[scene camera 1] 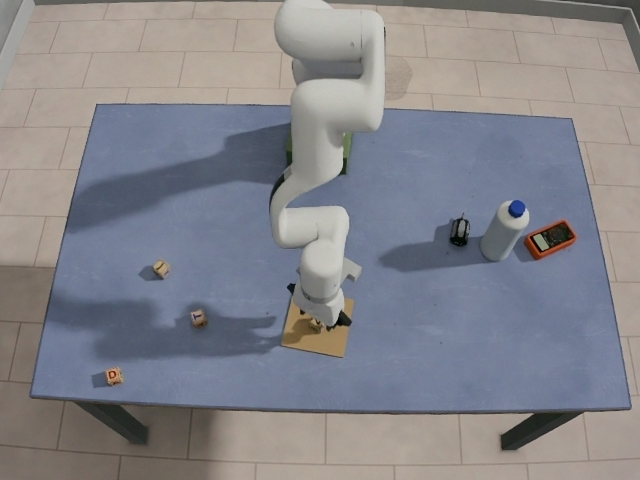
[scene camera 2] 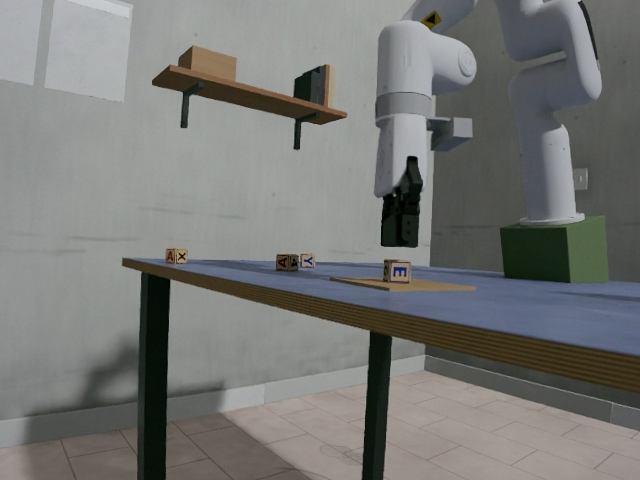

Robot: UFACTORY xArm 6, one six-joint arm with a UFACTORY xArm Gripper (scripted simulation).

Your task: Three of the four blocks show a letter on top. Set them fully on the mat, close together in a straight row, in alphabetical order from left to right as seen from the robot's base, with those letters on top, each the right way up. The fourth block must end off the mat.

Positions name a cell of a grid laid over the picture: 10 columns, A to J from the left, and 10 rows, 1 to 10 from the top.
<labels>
tan mat: scene camera 1 E7; scene camera 2 F6
</labels>
